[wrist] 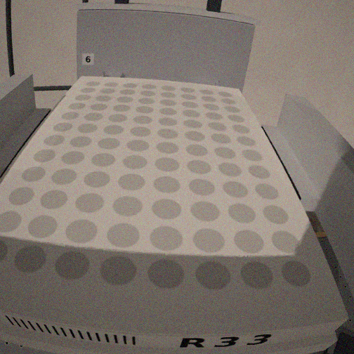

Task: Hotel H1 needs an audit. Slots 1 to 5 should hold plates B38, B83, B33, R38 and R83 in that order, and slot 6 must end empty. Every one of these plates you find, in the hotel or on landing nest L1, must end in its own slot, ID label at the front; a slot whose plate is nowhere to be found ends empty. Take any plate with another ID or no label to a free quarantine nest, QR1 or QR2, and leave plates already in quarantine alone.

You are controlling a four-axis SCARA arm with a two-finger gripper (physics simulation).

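Note:
A white well plate [167,174] fills most of the wrist view, level, with rows of round grey wells. Its front edge faces the camera and carries a barcode and the label R33. My gripper [156,101] is shut on this plate, with one grey finger along its left side and the other along its right side. The hotel shows behind the plate as a grey panel [167,47] with a slot tag [88,59] reading 6. The front part of the plate lies in shadow. The other slots, the landing nest and the quarantine nests do not show.
Dark upright bars [9,40] stand at the upper left, in front of a plain beige background. More dark posts [214,5] show above the grey panel. A small brown and orange strip [319,234] shows low at the right, beside the plate.

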